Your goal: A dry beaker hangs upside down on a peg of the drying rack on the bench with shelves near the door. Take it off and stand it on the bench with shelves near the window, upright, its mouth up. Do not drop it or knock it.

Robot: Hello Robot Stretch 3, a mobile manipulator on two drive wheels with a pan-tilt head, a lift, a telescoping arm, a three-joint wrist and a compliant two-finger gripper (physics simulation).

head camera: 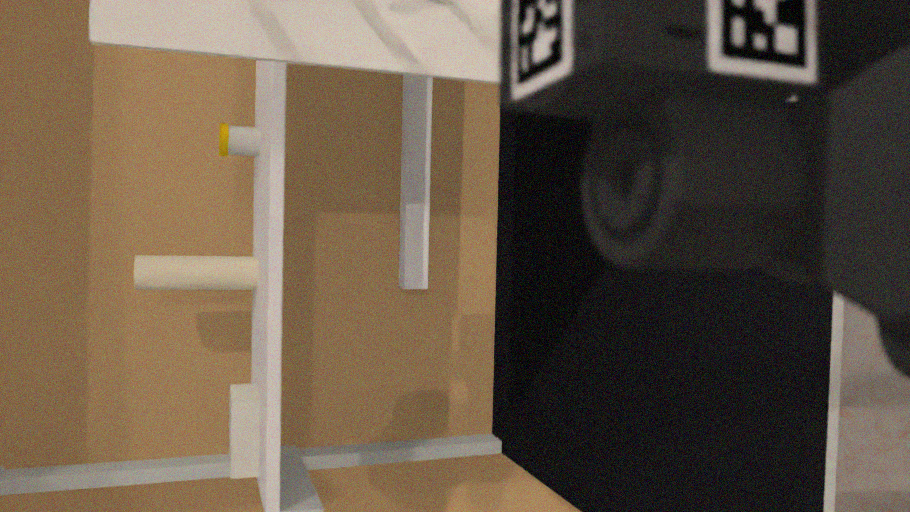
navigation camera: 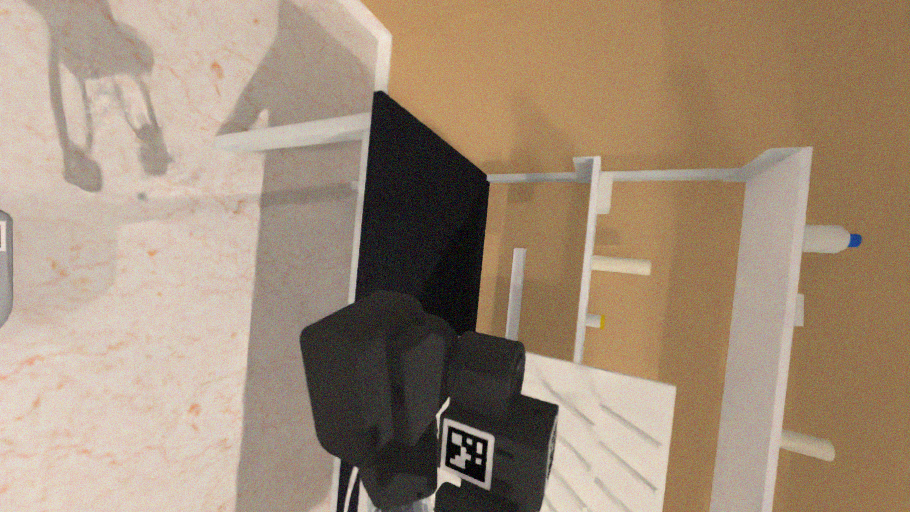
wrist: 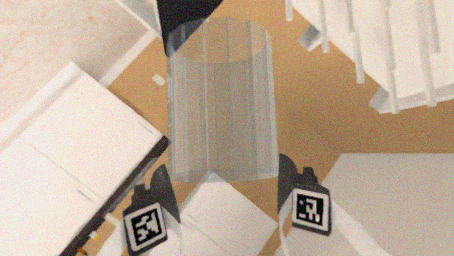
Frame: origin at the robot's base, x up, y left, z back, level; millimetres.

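Seen in the pictures: gripper, fingertip midpoint: (wrist: 223, 179).
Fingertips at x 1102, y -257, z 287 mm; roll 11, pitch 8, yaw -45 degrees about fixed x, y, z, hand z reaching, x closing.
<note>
Offsets run from my fingertips to a thing's middle. "pt": to the spot under its first point. Level surfaces: height alone.
A clear, see-through beaker @(dy -36, dx -35, dz -21 mm) (wrist: 222, 110) is between the two dark fingertips of my gripper (wrist: 223, 179) in the wrist view; the gripper is shut on it near one end. Part of the beaker (navigation camera: 404, 506) also shows at the bottom edge of the navigation view. Which end is its mouth is hard to tell. The white drying rack (head camera: 178, 25) (navigation camera: 636, 413) (wrist: 435, 65) has long pegs, and the beaker is apart from them in the wrist view. In the head view the dark wrist hides the fingers and the beaker.
A black bench surface @(dx -340 mm) (head camera: 668, 394) (navigation camera: 420, 210) lies beside the rack. White shelf boards (head camera: 270, 318) (navigation camera: 763, 318) carry a yellow-capped container @(pt dy -911, dx +146, dz -100 mm) (head camera: 241, 140) (navigation camera: 595, 320), a cream cylinder @(pt dy -919, dx +211, dz -303 mm) (head camera: 194, 273) (navigation camera: 620, 264) and a blue-capped bottle @(pt dy -896, dx +678, dz -424 mm) (navigation camera: 826, 238). White box-like furniture (wrist: 80, 125) stands left in the wrist view.
</note>
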